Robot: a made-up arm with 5 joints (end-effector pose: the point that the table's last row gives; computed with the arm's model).
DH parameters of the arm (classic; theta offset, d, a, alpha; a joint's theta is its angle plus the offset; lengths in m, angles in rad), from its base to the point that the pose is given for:
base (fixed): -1.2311 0 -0.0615 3.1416
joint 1: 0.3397 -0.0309 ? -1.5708
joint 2: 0 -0.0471 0.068 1.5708
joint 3: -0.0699 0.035 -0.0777 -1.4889
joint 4: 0 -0.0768 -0.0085 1.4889
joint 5: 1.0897 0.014 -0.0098 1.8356
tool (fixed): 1.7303 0.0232 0 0
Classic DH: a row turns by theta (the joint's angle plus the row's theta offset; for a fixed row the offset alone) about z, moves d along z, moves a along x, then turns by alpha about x.
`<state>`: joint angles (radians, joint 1 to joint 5).
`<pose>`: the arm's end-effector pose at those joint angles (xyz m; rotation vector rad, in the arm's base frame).
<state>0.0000 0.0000 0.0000 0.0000 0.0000</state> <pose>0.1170 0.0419 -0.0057 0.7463 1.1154 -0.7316</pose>
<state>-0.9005 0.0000 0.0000 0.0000 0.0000</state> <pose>0.0776 0.1557 -0.0057 0.1815 1.2934 0.0343</pose>
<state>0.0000 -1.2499 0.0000 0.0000 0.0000</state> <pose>0.1170 0.0702 0.0283 1.7717 1.5349 0.0683</pose>
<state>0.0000 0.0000 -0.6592 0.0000 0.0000</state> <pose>0.0507 0.0810 -0.0057 0.3363 1.2639 -0.1716</pose>
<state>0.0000 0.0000 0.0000 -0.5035 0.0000</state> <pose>0.1168 0.0473 -0.0079 1.1296 1.3614 -0.4308</pose>
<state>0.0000 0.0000 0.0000 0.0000 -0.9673</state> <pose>0.1198 0.0644 -0.0057 0.1382 1.2992 0.0913</pose>
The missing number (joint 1, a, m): 0.0255
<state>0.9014 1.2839 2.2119 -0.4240 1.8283</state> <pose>-0.0551 -0.0704 0.1700 -1.1696 2.3982 -0.1833</pose>
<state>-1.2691 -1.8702 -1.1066 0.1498 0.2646</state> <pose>-0.0100 0.0775 0.0802 1.1272 2.0795 1.7639</pose>
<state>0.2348 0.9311 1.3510 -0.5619 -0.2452</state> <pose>0.0966 -0.1115 0.1211 0.9938 -0.1980 -1.3003</pose>
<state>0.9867 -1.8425 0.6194 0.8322 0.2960</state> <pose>0.0782 -0.0641 -0.0210 -2.6095 -1.1769 1.2603</pose>
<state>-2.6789 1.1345 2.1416 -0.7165 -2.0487</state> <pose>-0.0605 0.2094 0.1969 -0.1203 -0.4733 1.9173</pose>
